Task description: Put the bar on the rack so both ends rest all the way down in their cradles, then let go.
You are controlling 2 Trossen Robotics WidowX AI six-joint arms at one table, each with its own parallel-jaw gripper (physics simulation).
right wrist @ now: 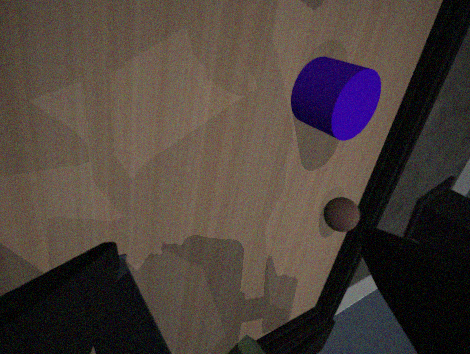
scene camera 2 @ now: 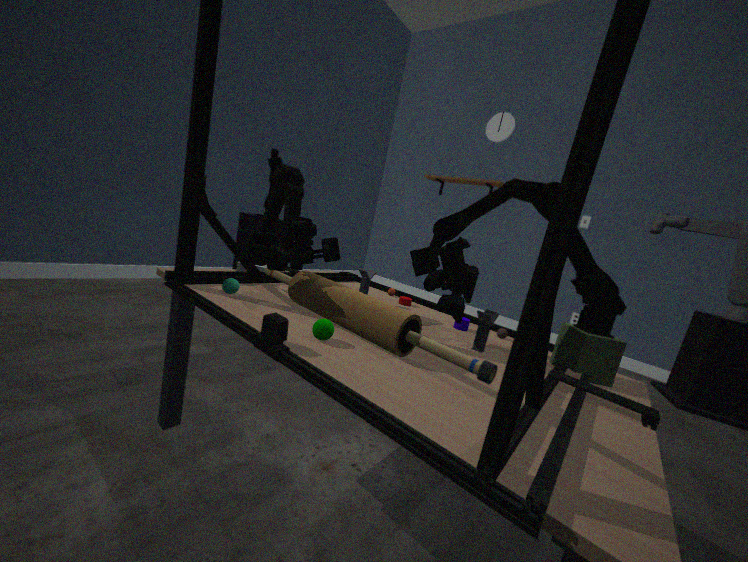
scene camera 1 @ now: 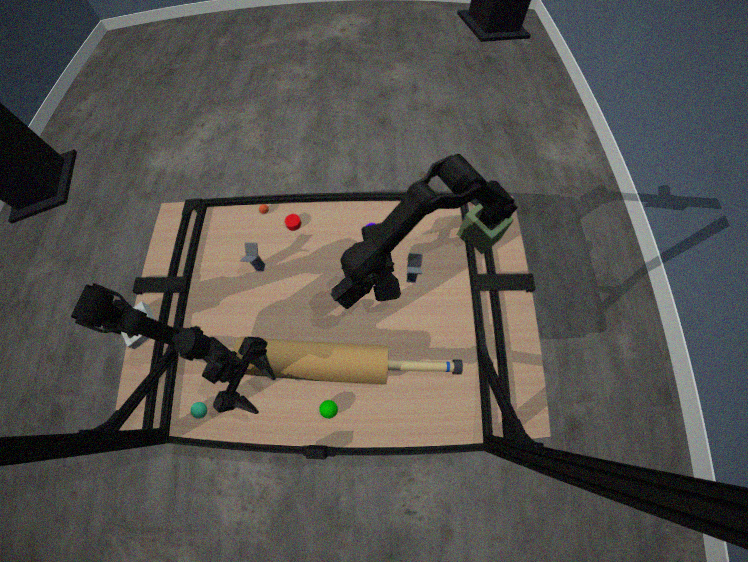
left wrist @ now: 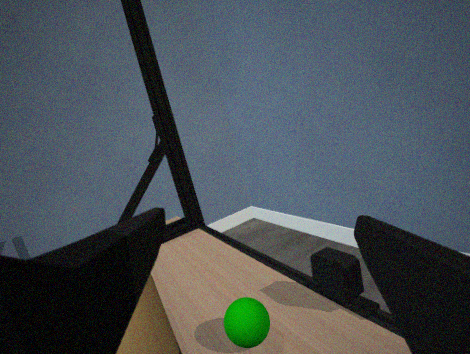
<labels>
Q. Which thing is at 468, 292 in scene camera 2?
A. My right gripper.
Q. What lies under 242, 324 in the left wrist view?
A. A green ball.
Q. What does the brown ball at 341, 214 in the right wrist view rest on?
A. The table.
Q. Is my left gripper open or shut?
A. Open.
</labels>
